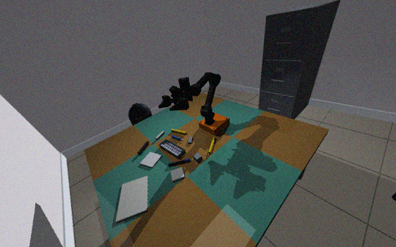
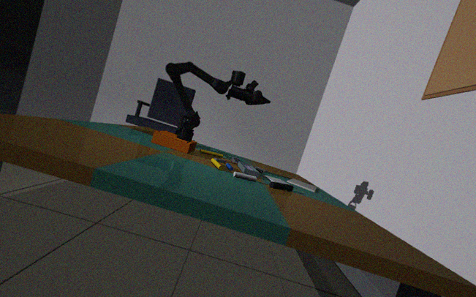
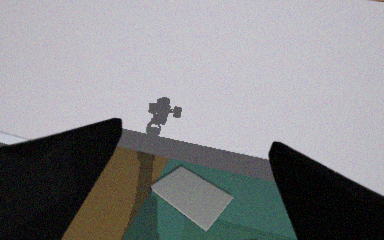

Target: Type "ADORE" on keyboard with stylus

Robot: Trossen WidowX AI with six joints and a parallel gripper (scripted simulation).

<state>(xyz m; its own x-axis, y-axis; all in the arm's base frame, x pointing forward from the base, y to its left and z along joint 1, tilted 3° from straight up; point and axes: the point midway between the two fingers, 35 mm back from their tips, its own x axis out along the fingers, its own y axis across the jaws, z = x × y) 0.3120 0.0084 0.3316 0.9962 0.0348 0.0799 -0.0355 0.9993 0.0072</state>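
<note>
The blue stylus is 36 cm below my gripper tip, 13 cm to the right of it and 12 cm behind it. From my gripper tip the other things lie so: white pad (37 cm below, 11 cm ahead, 9 cm to the left); grey cube (36 cm below, 12 cm to the left, 5 cm behind); blue pen (36 cm below, 5 cm to the left, 2 cm ahead).
</note>
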